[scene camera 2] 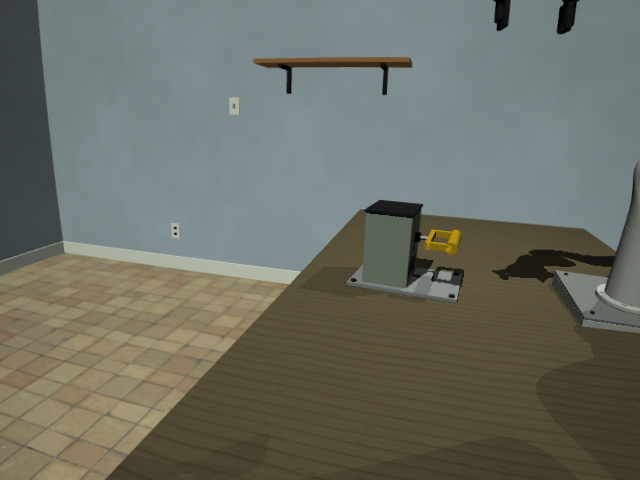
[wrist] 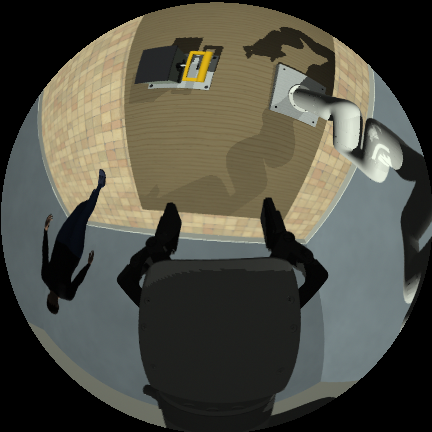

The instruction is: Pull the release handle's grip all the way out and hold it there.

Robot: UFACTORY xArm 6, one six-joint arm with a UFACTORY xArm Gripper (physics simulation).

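Observation:
The release handle's yellow grip [scene camera 2: 453,241] [wrist: 205,67] is a bar on a rectangular yellow frame. A short thin rod joins it to the side of an upright grey-green box [scene camera 2: 388,249] with a black top. In the wrist view the black box top [wrist: 159,65] lies left of the grip. The box stands on a light grey base plate [scene camera 2: 431,291] [wrist: 175,87] bolted to the table. My gripper [scene camera 2: 532,20] [wrist: 219,209] is open and empty. It hangs high above the table, well apart from the grip; its fingertips show at the top right of the scene view.
The wooden table [scene camera 2: 361,361] [wrist: 185,140] carries my arm's grey mounting plate [scene camera 2: 578,297] [wrist: 285,90], right of the handle unit. A wooden shelf [scene camera 2: 333,62] hangs on the back wall. A person [wrist: 70,245] in dark clothes shows at the left of the wrist view, beyond the table.

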